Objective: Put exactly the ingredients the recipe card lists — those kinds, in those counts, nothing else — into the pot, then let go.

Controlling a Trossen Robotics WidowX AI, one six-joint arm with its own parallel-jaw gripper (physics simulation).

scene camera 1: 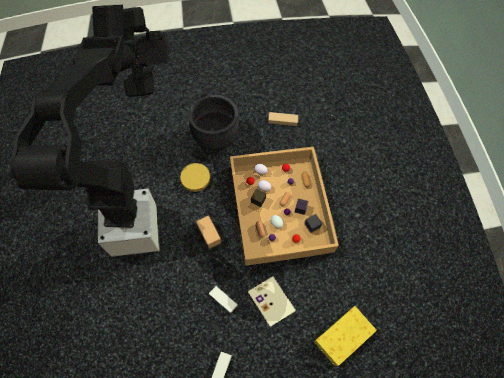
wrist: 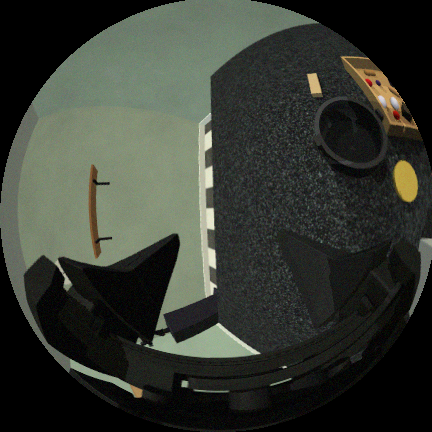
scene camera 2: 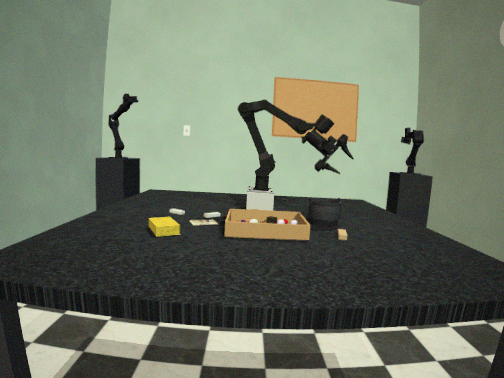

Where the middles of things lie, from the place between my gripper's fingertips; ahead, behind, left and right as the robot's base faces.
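Labels:
There's a wooden tray [scene camera 1: 256, 250] that sits, counted from my hand, 300 mm to the right, 300 mm ahead and 190 mm below. As for the dark pot [scene camera 2: 322, 212], my hand is 140 mm short of it, 90 mm to the left of it and 170 mm above it.

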